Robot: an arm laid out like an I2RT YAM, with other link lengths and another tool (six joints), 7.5 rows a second.
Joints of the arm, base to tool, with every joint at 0 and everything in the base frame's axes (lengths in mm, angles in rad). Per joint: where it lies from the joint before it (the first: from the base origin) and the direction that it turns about. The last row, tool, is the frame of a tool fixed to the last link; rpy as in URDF.
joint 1: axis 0 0 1 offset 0 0 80.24
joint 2: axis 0 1 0 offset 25.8 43.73 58.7
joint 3: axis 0 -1 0 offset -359.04 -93.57 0
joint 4: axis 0 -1 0 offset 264.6 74.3 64.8
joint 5: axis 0 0 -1 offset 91.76 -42.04 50.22
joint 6: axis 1 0 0 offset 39.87 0 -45.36
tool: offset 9 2 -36 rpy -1.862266 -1.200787 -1.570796
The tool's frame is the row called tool.
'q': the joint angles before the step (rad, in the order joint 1, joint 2, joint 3, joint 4, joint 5, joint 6). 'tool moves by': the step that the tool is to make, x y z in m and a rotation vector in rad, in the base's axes. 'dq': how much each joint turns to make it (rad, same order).
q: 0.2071, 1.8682, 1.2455, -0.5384, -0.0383, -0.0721
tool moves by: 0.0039, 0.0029, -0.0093, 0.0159, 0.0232, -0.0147
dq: 0.0015, 0.0277, 0.0045, 0.0048, -0.0124, 0.0228
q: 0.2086, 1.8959, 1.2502, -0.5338, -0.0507, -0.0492
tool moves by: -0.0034, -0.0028, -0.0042, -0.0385, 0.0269, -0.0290
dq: -0.0014, 0.0061, -0.0046, -0.0231, 0.0400, 0.0139
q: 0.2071, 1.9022, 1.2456, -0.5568, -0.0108, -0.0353
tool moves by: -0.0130, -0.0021, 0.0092, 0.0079, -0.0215, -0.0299
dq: -0.0001, -0.0520, -0.0396, 0.0105, 0.0076, 0.0290
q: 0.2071, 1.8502, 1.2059, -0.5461, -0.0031, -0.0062
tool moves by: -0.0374, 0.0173, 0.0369, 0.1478, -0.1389, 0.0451
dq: 0.0490, -0.1812, -0.1102, 0.1012, -0.0982, 0.0537
